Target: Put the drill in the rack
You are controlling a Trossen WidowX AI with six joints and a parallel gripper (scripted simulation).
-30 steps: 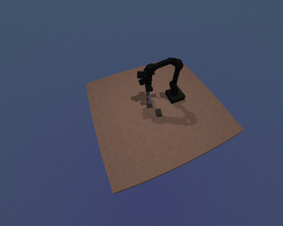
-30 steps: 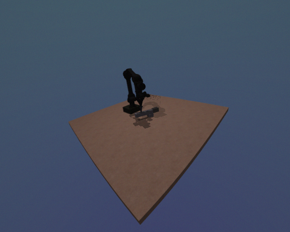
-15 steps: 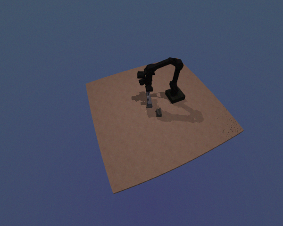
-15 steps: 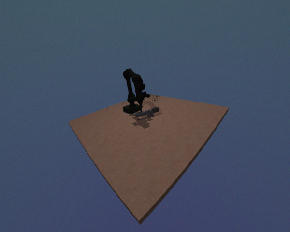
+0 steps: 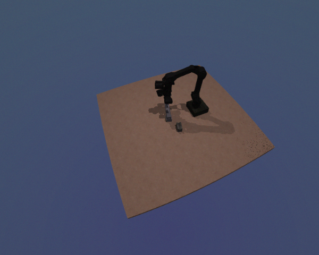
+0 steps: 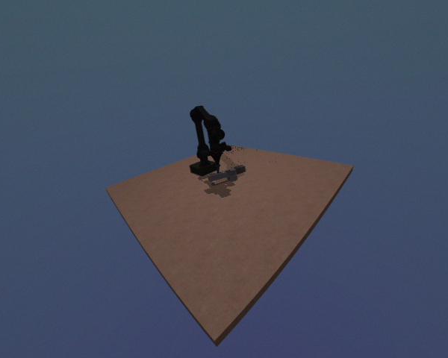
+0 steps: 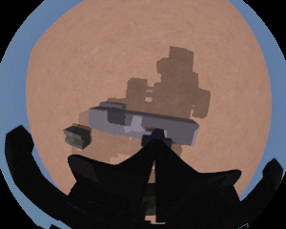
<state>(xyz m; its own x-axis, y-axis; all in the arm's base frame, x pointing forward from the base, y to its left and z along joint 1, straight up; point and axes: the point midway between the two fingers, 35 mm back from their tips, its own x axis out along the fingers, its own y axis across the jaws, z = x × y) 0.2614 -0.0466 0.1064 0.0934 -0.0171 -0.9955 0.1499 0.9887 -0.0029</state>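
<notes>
Right now the dark key is 3 cm below my gripper tip. The rest, counted from my gripper tip: dark block 21 cm to the left, 11 cm below, 5 cm behind; grey block 8 cm below, 3 cm to the left; drill 7 cm below, 5 cm to the left.
</notes>
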